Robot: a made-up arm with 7 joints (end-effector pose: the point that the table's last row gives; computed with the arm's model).
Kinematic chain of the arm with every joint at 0, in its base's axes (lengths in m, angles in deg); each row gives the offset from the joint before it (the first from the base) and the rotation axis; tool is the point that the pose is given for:
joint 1: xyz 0 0 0.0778 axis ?
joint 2: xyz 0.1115 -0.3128 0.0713 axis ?
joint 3: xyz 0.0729 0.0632 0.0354 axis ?
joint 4: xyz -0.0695 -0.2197 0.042 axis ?
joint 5: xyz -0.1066 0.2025 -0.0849 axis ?
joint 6: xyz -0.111 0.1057 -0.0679 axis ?
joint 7: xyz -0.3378 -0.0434 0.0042 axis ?
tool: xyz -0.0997 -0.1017 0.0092
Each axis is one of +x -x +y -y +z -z.
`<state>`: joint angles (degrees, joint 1 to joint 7).
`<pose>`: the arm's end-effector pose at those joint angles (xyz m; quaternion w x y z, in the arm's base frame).
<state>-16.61 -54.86 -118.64 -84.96 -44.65 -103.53 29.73</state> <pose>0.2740 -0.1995 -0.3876 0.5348 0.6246 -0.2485 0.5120</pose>
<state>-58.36 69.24 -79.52 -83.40 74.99 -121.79 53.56</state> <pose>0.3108 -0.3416 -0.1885 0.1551 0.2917 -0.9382 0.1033</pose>
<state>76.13 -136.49 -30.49 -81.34 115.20 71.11 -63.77</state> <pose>0.3666 0.0178 0.0059 0.1541 -0.6084 0.7476 0.2172</pose>
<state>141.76 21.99 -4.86 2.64 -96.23 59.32 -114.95</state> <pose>0.1543 -0.5134 -0.3363 0.1328 0.6588 0.4442 0.5925</pose>
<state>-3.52 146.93 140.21 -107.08 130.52 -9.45 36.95</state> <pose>0.4503 -0.7150 0.3586 0.2304 0.3390 0.9112 -0.0419</pose>
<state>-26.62 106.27 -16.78 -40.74 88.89 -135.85 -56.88</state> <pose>-0.4192 -0.5244 0.0196 0.9904 -0.0324 -0.0646 -0.1180</pose>
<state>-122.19 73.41 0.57 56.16 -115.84 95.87 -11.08</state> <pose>-0.1379 -0.3682 0.4328 0.3940 -0.7489 0.1171 0.5198</pose>
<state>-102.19 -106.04 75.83 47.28 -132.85 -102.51 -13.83</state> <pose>-0.6904 -0.3053 0.1965 0.6638 0.7356 0.1295 -0.0381</pose>
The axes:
joint 1: +y
joint 2: +z
joint 3: +x
joint 4: -y
joint 5: -y
joint 6: +z
joint 7: +x

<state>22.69 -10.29 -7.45 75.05 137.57 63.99 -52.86</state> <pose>0.3490 -0.6328 0.1112 0.3600 0.4538 0.7474 0.3253</pose>
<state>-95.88 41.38 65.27 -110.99 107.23 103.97 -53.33</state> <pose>0.0659 -0.4582 0.3953 0.1568 0.2371 0.7100 -0.6443</pose>
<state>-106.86 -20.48 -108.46 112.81 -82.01 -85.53 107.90</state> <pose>0.2819 -0.6521 0.2188 0.0120 0.1624 0.9634 -0.2129</pose>
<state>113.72 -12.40 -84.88 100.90 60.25 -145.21 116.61</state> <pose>-0.2401 -0.0276 0.0752 0.0697 0.7781 -0.2540 -0.5703</pose>
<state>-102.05 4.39 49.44 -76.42 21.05 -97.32 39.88</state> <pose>-0.5906 -0.0800 -0.2680 0.7164 0.5689 -0.3017 -0.2685</pose>
